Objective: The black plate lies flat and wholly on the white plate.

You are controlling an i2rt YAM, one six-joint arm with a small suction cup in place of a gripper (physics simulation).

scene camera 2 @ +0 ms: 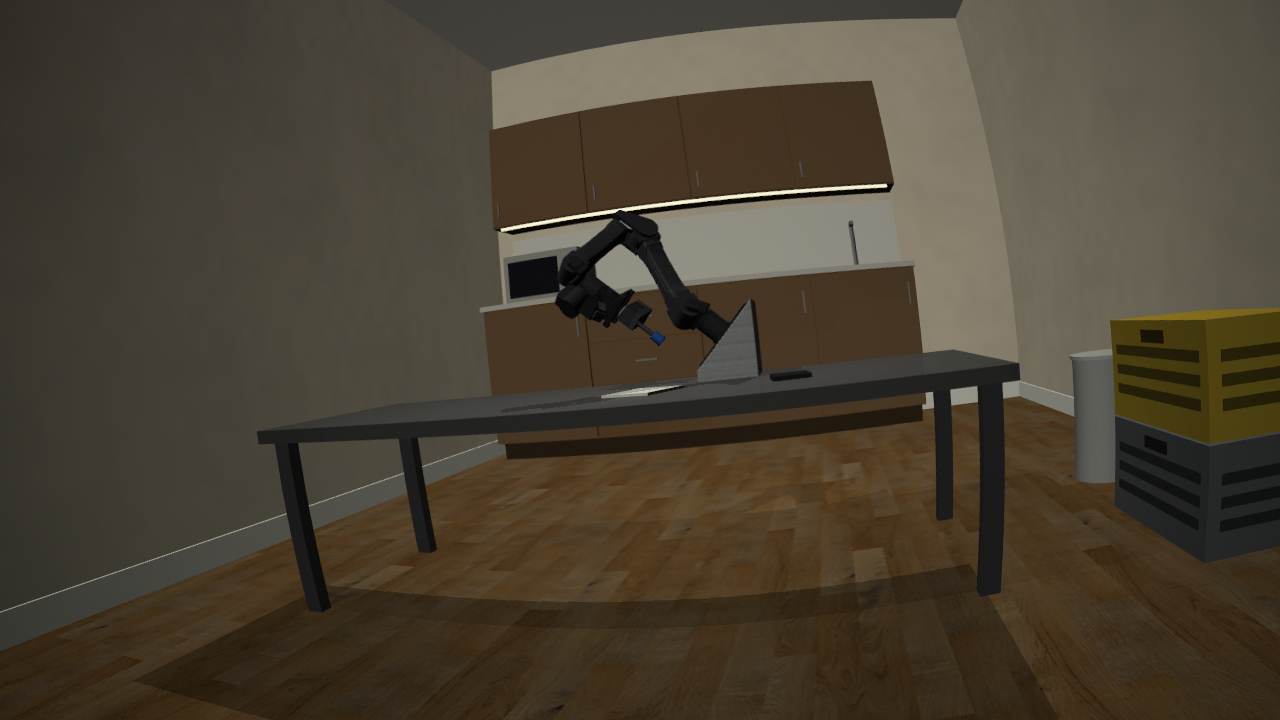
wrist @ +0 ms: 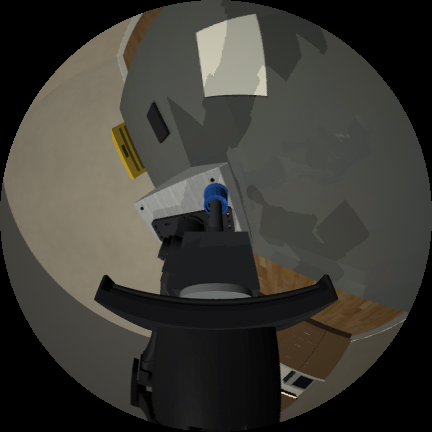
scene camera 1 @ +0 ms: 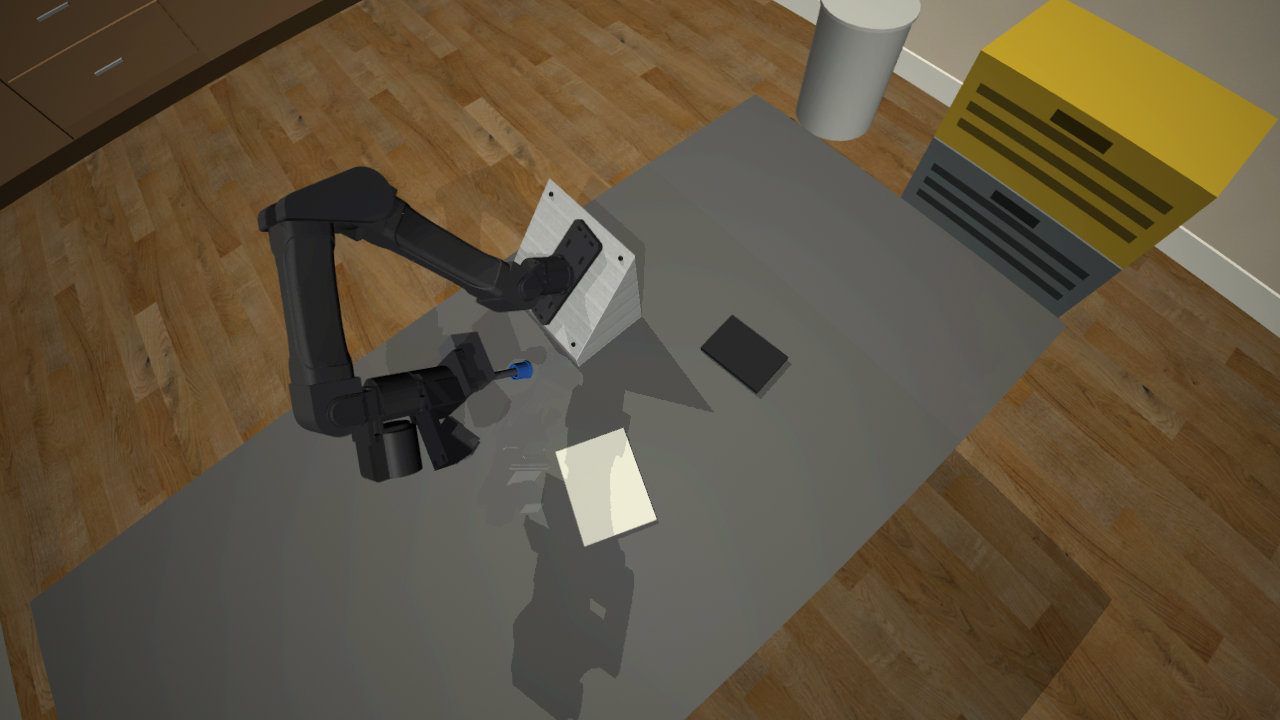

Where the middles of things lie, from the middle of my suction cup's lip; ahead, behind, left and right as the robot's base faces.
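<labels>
There's the white plate (scene camera 1: 608, 496), which is 110 mm below my suction cup, 200 mm ahead of it and 10 mm to the left of it. And the black plate (scene camera 1: 741, 351), that one's 110 mm below my suction cup too, 150 mm ahead of it and 340 mm to the left of it.
</labels>
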